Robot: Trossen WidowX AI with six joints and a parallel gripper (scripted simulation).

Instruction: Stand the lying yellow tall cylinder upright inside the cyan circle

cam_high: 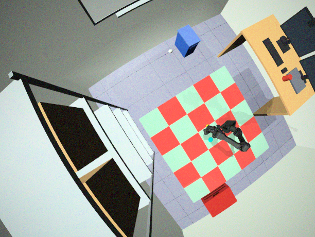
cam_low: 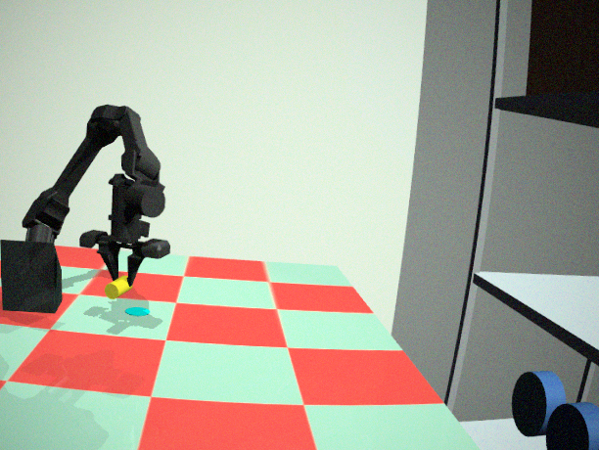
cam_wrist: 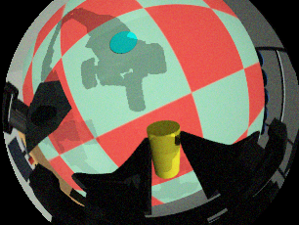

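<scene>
The yellow tall cylinder is 10 mm behind my gripper tip and 20 mm to the right of it. The rest, counted from my gripper tip: cyan circle (30 mm ahead, 160 mm to the left, 120 mm below).
</scene>
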